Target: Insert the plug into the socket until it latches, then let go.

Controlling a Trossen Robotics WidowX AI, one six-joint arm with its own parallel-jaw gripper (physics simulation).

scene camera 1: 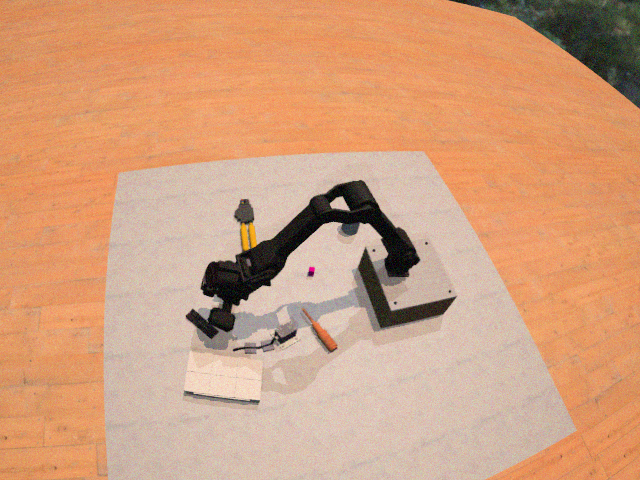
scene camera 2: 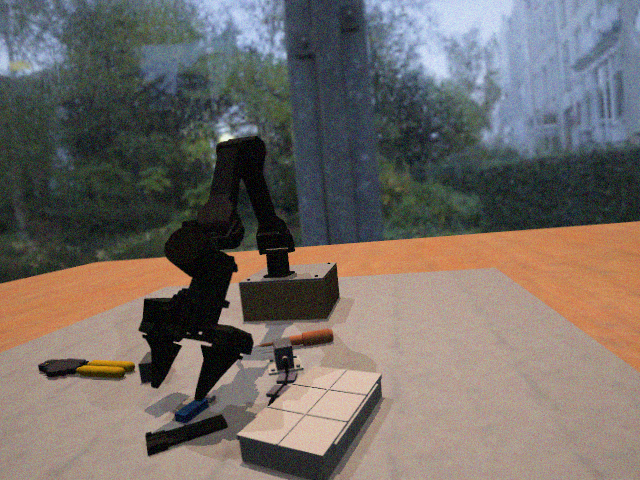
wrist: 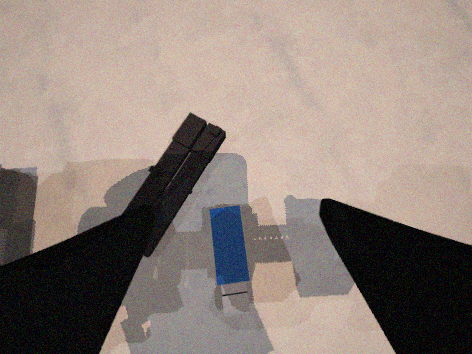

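Observation:
A blue plug with a pale metal end lies flat on the mat; it does not show in scene camera 1, where the arm and gripper cover that area. My gripper is open and empty, low above the plug, with its fingers wide apart on either side of the blue body in the wrist view. What looks like the socket, a small dark block on a pale base plate with a black cable, stands apart from the plug. Its opening cannot be made out.
A black twin-bar piece lies close to the plug. Also there are a tiled box, an orange screwdriver, yellow-handled pliers, a magenta cube and a dark block.

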